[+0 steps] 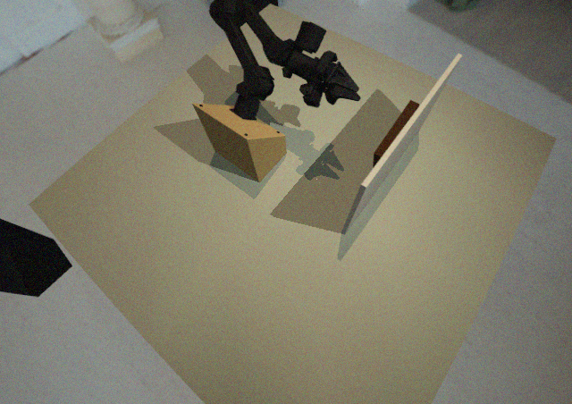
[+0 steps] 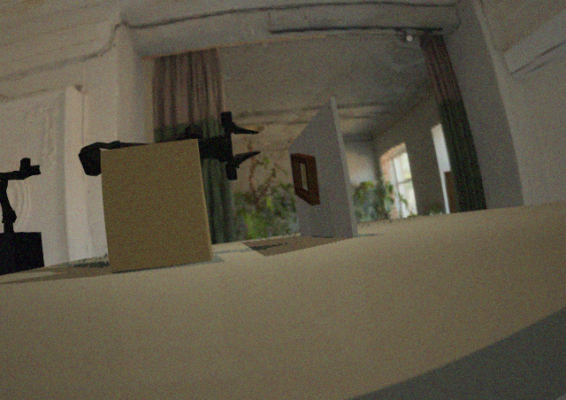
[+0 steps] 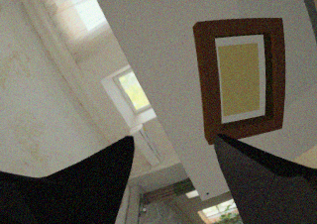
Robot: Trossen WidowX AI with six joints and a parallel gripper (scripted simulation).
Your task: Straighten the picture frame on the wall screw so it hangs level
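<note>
Now: gripper tip 13 cm short of the brown picture frame, 3 cm to the right of it and 11 cm above it. From my gripper tip the other things lie so: white wall panel: 14 cm ahead, 2 cm to the left, 13 cm below.
</note>
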